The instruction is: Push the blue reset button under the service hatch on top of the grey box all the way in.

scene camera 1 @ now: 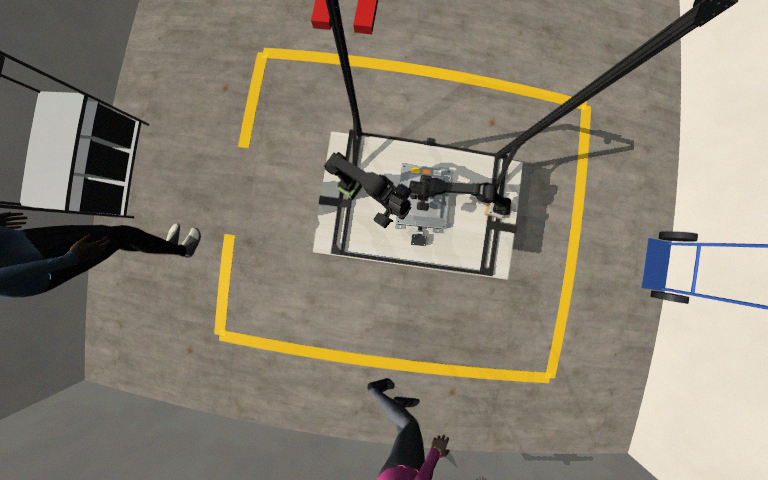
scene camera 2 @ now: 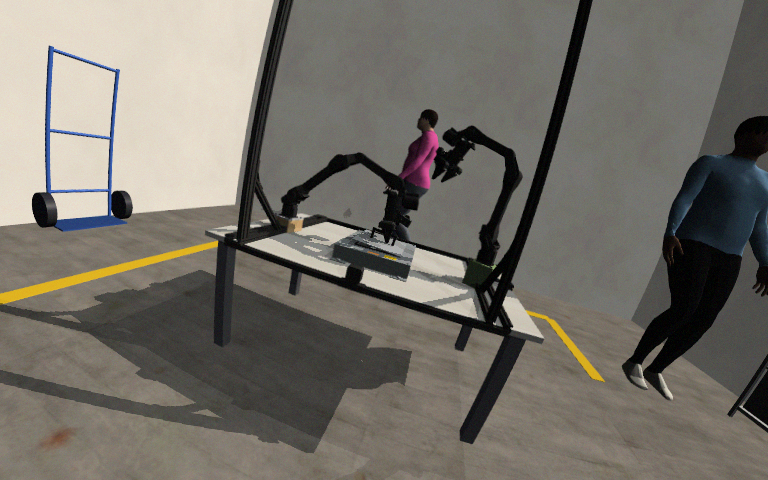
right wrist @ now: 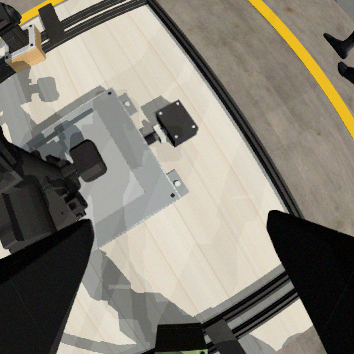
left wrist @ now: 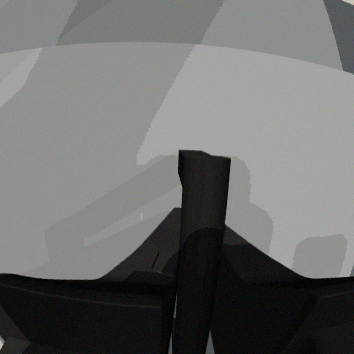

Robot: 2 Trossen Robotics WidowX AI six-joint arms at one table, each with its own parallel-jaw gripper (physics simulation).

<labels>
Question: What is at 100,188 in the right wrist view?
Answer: A service hatch.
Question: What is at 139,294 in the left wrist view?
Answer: The left gripper.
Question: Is the right gripper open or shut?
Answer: Open.
</labels>
